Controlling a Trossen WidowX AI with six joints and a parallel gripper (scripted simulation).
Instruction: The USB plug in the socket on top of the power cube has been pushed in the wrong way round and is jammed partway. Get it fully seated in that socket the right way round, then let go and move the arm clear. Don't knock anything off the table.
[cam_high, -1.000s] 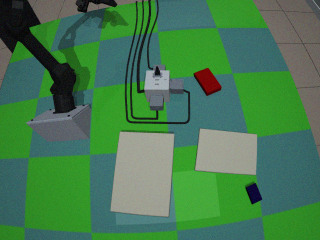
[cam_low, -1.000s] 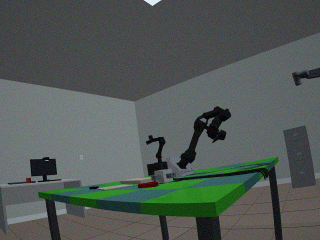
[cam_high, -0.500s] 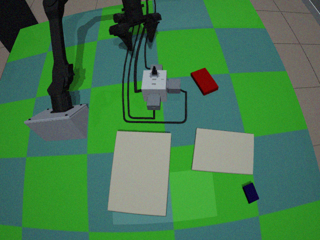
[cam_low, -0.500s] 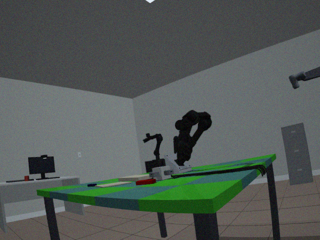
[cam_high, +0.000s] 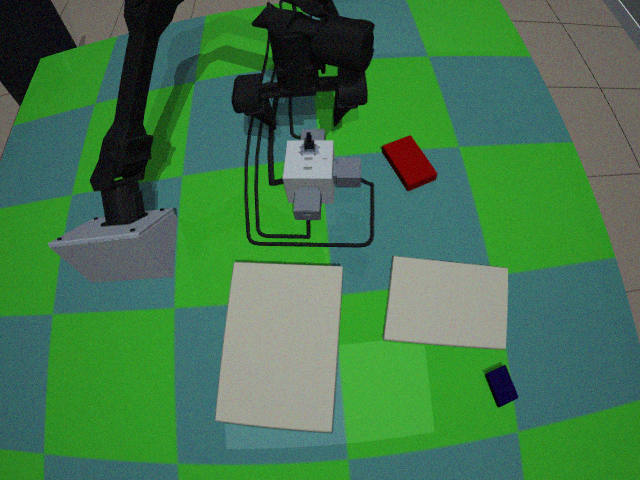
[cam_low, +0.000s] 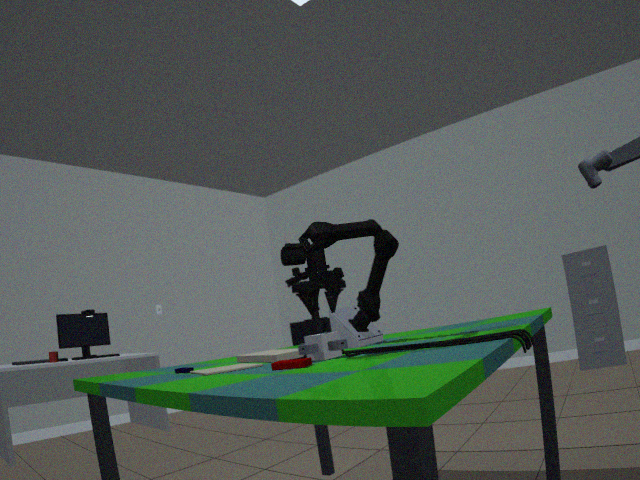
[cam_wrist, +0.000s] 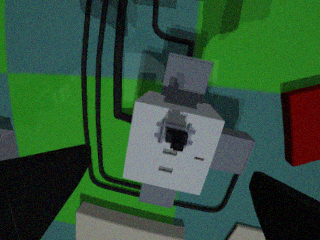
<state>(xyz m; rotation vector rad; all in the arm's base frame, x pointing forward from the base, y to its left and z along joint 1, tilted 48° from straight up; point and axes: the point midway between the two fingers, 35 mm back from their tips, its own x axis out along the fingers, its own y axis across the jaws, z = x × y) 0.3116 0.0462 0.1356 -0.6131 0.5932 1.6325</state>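
Now: gripper tip 40 mm above the dark USB plug. Also, from my gripper tip: blue block 370 mm to the right, 300 mm ahead, 130 mm below; red block 170 mm ahead, 130 mm below, 20 mm to the left; USB socket 70 mm below.
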